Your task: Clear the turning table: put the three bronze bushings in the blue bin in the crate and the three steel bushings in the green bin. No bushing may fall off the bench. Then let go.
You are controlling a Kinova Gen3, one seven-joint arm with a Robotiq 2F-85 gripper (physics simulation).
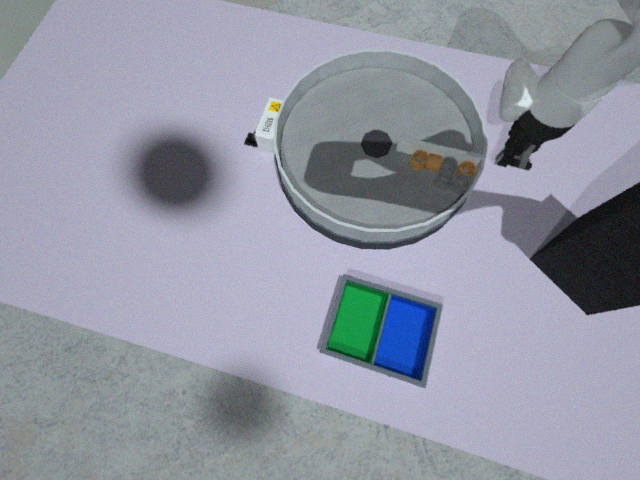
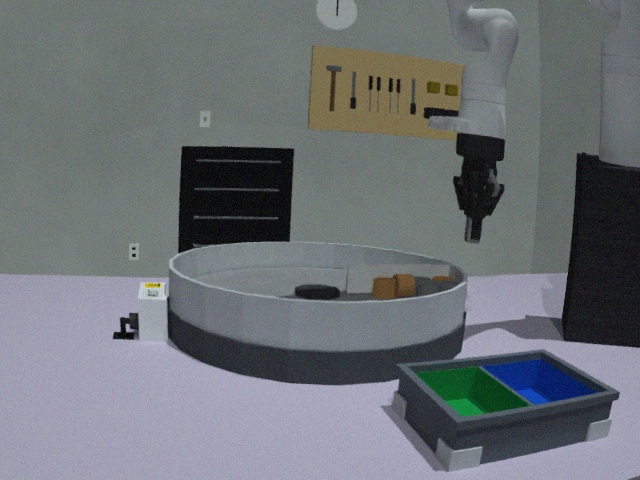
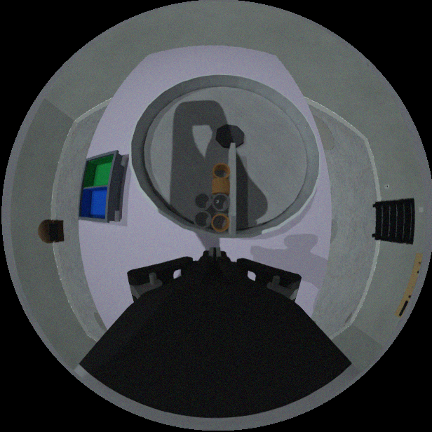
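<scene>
Three bronze bushings stand in a row along the fence on the turning table: an upright one, one lying on its side, and an upright one near the rim. Three dark grey steel bushings are clustered beside them, in shadow. The green bin and blue bin show no bushings. My gripper is shut and empty, above and outside the table's rim, on the bushings' side.
The low fence runs from near the black hub towards the rim. The crate sits beside the turning table. A white box adjoins its far side. A black pedestal stands right.
</scene>
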